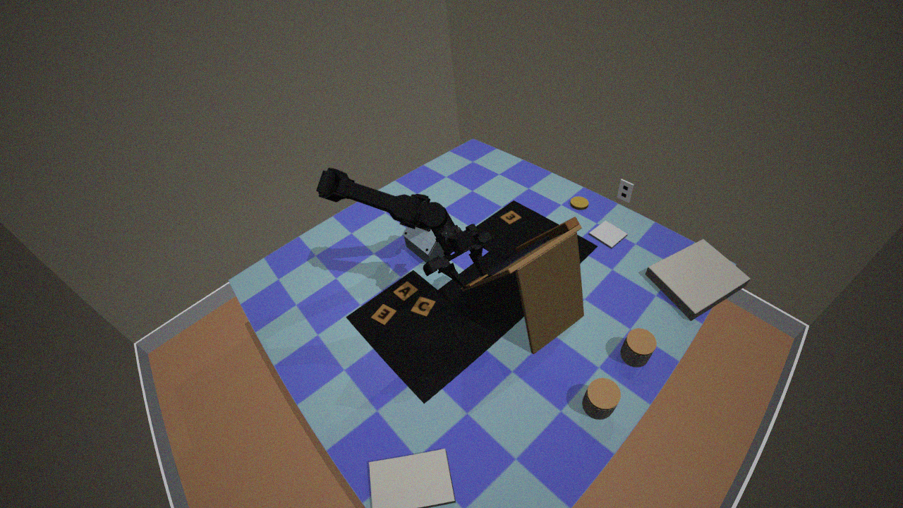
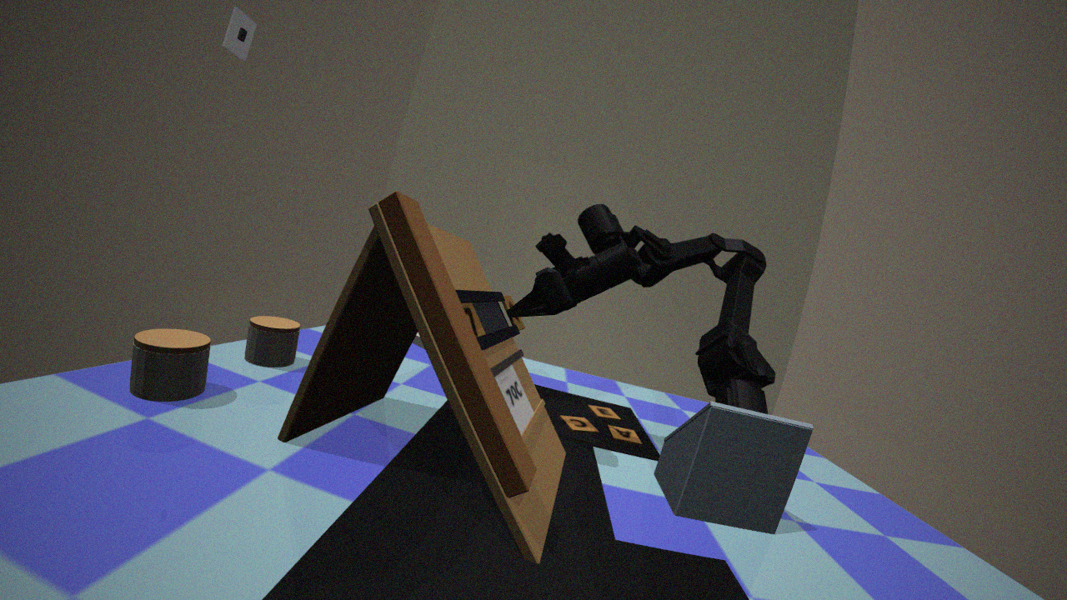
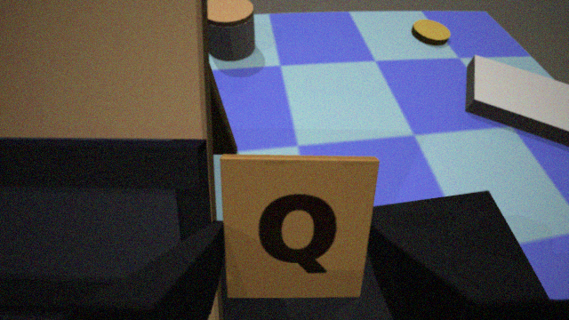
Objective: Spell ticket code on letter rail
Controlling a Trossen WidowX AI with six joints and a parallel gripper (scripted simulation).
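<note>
My gripper tip is now 2 cm past the white ticket, 15 cm to the right of it and 8 cm above it. Also, from my gripper tip: black mat (13 cm behind, 14 cm to the left, 18 cm below); white slab (15 cm ahead, 44 cm to the right, 17 cm below); q tile (right at my gripper tip).
</note>
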